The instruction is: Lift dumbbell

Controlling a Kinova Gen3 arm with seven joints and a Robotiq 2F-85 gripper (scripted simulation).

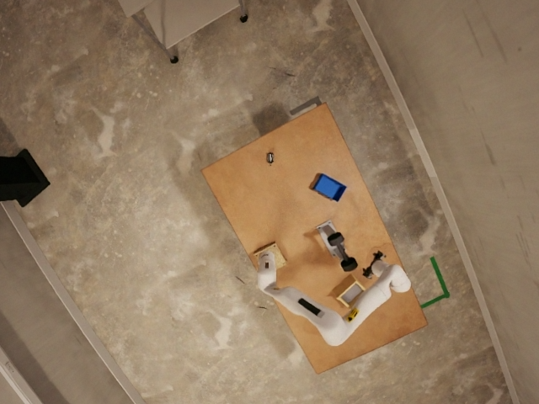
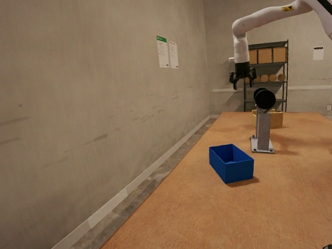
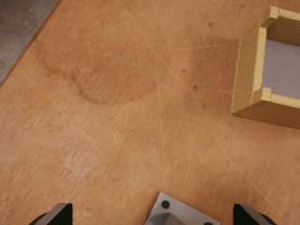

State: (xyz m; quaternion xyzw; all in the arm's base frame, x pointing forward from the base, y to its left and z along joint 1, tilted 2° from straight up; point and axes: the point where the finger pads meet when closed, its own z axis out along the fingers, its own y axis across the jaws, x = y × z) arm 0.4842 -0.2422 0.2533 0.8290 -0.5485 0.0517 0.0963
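The black dumbbell lies 90 mm behind my hand, 110 mm to the left of it and 50 mm below it. From my hand the other things lie so: blue bin (70 mm ahead, 400 mm to the left, 270 mm below); grey cradle stand (90 mm behind, 110 mm to the left, 190 mm below); tan wooden box (170 mm behind, 250 mm to the right, 240 mm below).
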